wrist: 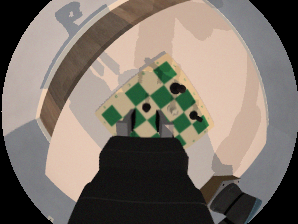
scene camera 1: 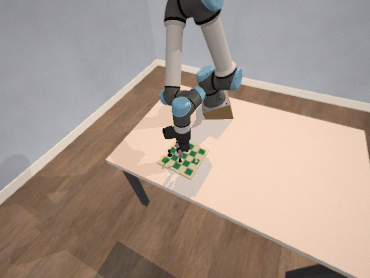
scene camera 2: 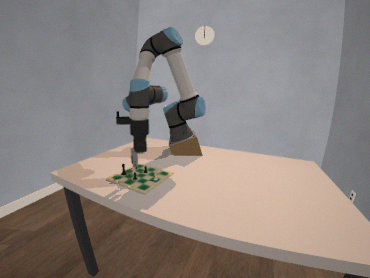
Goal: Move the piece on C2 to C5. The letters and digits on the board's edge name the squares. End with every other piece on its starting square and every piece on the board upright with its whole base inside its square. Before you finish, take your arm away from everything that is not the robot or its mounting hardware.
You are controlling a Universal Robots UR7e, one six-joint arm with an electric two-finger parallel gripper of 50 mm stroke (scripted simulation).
In view: the gripper (wrist: 145, 116) and a chessboard (scene camera 2: 144, 183).
The chessboard is seen too in the wrist view (wrist: 152, 85) and in scene camera 1 (scene camera 1: 187, 168).
